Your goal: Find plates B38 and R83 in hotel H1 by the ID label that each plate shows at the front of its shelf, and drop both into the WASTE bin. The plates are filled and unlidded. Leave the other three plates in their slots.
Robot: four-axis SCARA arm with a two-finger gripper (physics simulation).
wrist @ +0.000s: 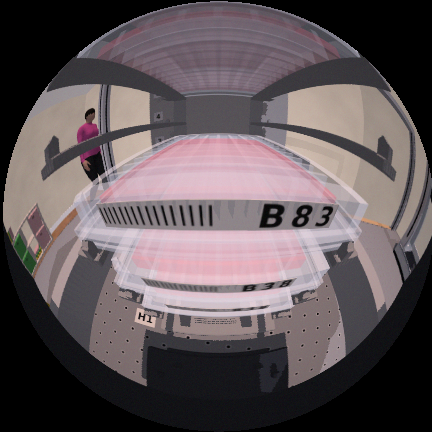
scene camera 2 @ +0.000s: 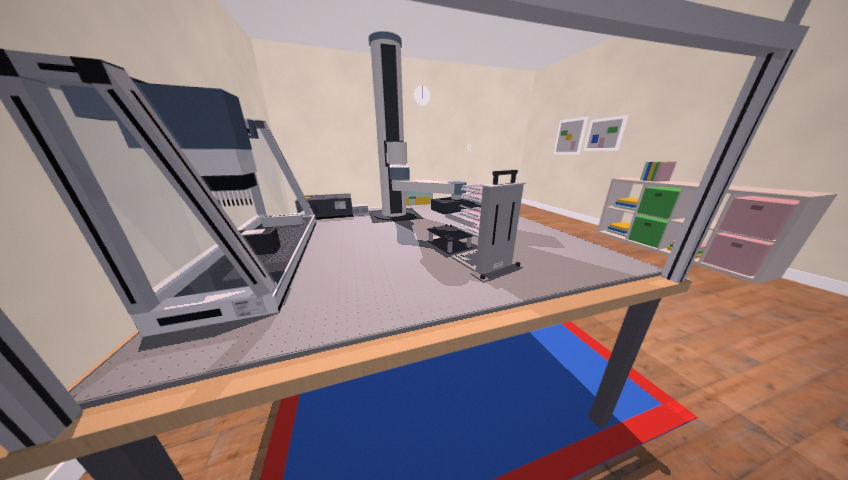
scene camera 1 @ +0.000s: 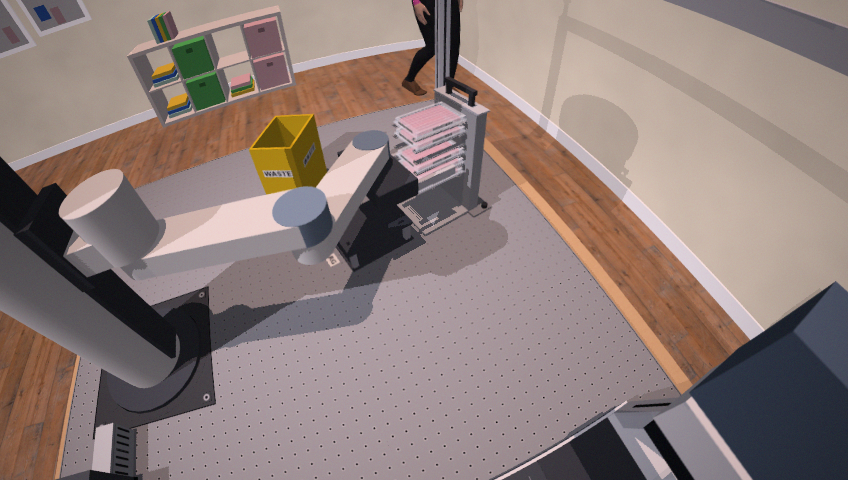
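Seen in the pictures: gripper, fingertip midpoint: [wrist: 218,175] [scene camera 1: 438,156]; arm's base, link origin: [scene camera 2: 394,216] [scene camera 1: 157,359].
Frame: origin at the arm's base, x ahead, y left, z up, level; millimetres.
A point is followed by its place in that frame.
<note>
Hotel H1 [scene camera 1: 477,154] {x 833, y 118, z 188 mm} [scene camera 2: 499,231] {x 837, y 178, z 154 mm} [wrist: 217,115] {x 805, y 184, z 213 mm} holds pink filled plates. In the wrist view, plate B83 [wrist: 217,172] is nearest the camera. Plate B38 [wrist: 215,260] is one shelf below, with another plate's edge under it. A pink plate [wrist: 217,42] hangs overhead with its label out of view. No R83 label is readable. My gripper [wrist: 220,270] reaches into the hotel, its fingers alongside B38's long sides, shut on B38, which sits at its shelf. The fingertips are partly hidden. The yellow WASTE bin [scene camera 1: 272,160] {x 395, y 323, z 179 mm} stands left of the hotel.
A low black stand [scene camera 1: 380,243] {x 587, y 103, z 18 mm} [scene camera 2: 450,236] {x 628, y 108, z 73 mm} [wrist: 215,370] {x 635, y 145, z 73 mm} sits before the hotel, under the gripper body. The arm's forearm [scene camera 1: 357,184] {x 547, y 19, z 276 mm} passes close to the bin's right side. A large framed machine [scene camera 2: 196,237] {x 850, y -553, z 224 mm} stands across the table. A person [wrist: 88,137] stands beyond the hotel.
</note>
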